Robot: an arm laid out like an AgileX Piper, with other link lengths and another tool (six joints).
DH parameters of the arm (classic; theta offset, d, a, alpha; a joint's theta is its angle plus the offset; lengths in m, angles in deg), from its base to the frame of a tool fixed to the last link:
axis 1: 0 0.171 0 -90
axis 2: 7.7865 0 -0.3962 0
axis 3: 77.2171 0 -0.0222 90
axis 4: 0 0.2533 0 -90
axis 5: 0 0 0 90
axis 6: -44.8 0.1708 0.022 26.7
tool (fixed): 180 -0.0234 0 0
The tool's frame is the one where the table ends.
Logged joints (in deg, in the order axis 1, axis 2, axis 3, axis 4, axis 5, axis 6), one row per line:
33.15, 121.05, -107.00, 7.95, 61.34, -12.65
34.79, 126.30, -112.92, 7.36, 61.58, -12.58
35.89, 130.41, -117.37, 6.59, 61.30, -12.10
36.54, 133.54, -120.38, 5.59, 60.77, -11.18
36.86, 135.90, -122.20, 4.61, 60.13, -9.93
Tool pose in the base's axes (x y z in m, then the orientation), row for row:
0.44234, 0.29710, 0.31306, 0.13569, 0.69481, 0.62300, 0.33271
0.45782, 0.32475, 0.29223, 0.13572, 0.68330, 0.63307, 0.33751
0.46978, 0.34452, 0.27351, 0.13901, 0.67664, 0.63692, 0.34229
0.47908, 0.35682, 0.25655, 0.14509, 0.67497, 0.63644, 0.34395
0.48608, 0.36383, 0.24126, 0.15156, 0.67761, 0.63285, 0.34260
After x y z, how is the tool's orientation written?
As a quaternion, w x y z.
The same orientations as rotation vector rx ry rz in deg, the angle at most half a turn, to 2 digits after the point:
115.30, 103.38, 55.21
113.38, 105.05, 56.00
112.07, 105.49, 56.69
111.41, 105.05, 56.77
111.44, 104.08, 56.35

